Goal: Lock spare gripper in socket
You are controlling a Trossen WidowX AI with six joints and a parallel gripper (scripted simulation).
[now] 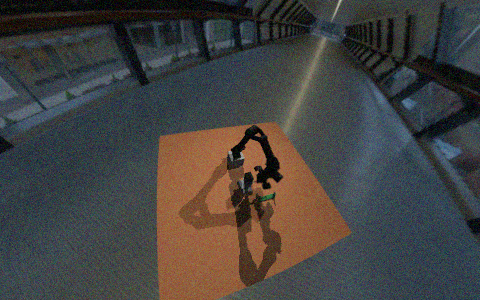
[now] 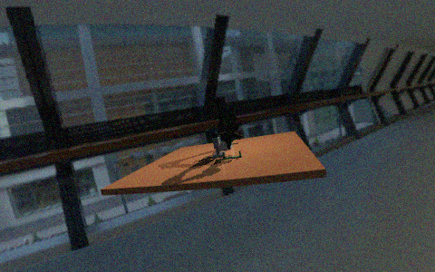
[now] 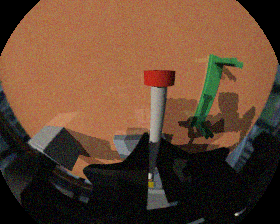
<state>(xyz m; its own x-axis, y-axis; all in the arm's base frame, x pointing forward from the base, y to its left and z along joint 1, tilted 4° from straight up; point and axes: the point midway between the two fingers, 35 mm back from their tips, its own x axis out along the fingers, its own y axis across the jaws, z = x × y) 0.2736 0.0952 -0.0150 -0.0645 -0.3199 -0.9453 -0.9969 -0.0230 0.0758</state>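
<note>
My gripper tip is 9 cm to the left of the grey mount and 1 cm past it. Round my gripper tip: spare gripper 9 cm to the right, 8 cm above; then green pin cradle 12 cm ahead, 4 cm to the left, 2 cm below.
</note>
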